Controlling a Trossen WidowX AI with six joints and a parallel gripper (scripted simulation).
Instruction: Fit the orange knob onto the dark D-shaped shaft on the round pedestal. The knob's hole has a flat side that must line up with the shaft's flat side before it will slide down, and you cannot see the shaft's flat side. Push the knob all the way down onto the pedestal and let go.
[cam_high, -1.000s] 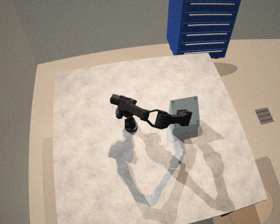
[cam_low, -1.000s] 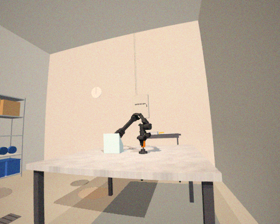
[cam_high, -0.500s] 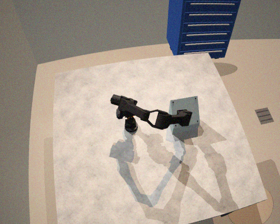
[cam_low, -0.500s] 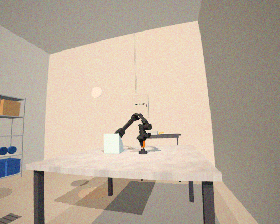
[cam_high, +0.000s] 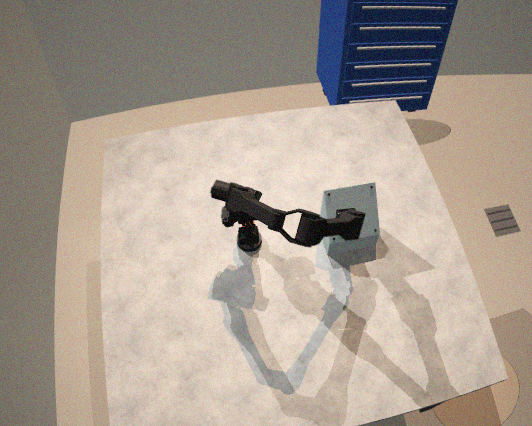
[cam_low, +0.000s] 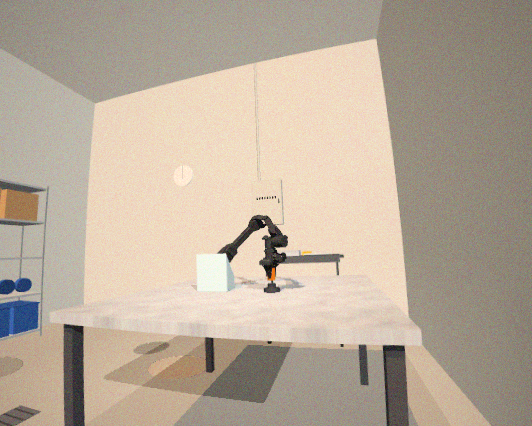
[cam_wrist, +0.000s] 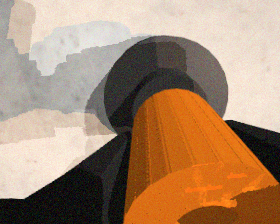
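The orange knob is 20 mm above my gripper tip. Round my gripper tip: round pedestal: 40 mm below.
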